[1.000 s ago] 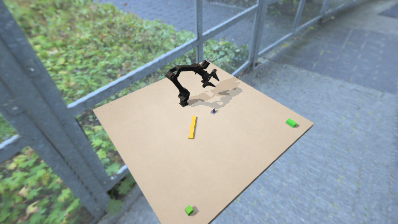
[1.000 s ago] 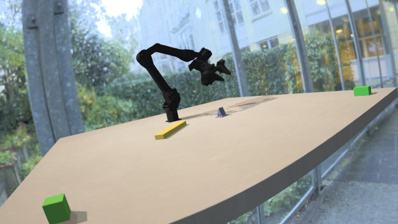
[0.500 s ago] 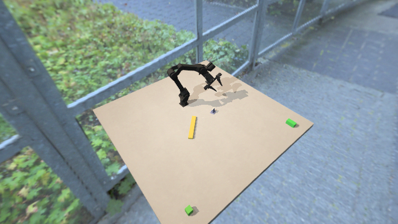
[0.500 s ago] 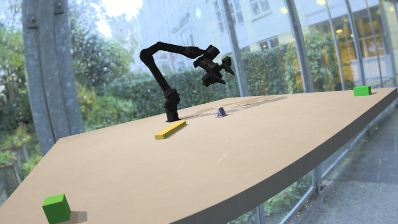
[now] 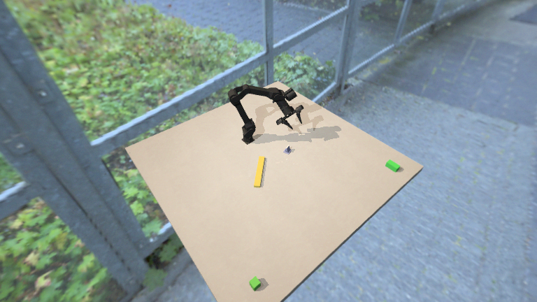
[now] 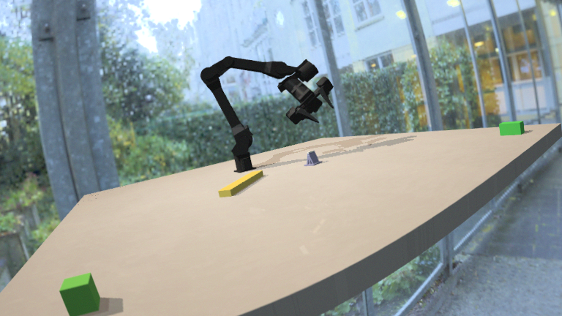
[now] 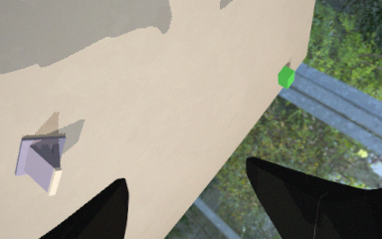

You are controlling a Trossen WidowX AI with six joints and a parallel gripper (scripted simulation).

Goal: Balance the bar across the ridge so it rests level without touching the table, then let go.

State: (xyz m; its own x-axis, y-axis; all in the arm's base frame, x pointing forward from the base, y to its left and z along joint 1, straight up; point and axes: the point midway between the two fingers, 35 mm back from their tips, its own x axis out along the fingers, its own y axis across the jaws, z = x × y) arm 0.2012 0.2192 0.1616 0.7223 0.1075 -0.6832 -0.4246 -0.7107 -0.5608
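Right now my gripper tip is 340 mm to the left of the yellow bar, 130 mm above it and 40 mm short of it. The rest, counted from my gripper tip: green cube 720 mm to the right, 510 mm ahead, 120 mm below.
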